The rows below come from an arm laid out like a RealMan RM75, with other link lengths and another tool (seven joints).
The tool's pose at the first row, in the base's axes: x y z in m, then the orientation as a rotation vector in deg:
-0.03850, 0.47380, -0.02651, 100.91, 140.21, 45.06
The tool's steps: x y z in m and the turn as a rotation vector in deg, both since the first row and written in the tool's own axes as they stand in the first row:
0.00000, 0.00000, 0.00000, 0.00, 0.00, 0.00
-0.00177, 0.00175, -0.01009, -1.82, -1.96, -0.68
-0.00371, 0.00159, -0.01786, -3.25, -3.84, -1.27
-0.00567, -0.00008, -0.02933, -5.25, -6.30, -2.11
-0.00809, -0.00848, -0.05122, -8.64, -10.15, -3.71
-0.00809, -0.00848, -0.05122, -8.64, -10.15, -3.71
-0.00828, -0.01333, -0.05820, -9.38, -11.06, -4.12
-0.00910, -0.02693, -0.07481, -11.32, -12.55, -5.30
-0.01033, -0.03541, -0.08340, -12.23, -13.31, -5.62
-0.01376, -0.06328, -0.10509, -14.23, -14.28, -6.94
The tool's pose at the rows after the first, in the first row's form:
-0.03850, 0.47380, -0.02651, 100.91, 140.21, 45.06
-0.03940, 0.46877, -0.01746, 99.30, 137.95, 44.86
-0.04122, 0.46403, -0.01126, 97.94, 136.00, 44.33
-0.04548, 0.45751, -0.00246, 96.02, 133.38, 43.76
-0.05870, 0.44503, 0.01254, 92.59, 129.26, 43.09
-0.05870, 0.44503, 0.01254, 92.59, 129.26, 43.09
-0.06504, 0.44106, 0.01658, 91.76, 128.36, 42.86
-0.08180, 0.43080, 0.02527, 89.52, 126.59, 43.15
-0.09145, 0.42444, 0.02895, 88.76, 125.58, 43.23
-0.12140, 0.40658, 0.03551, 86.38, 124.15, 44.03

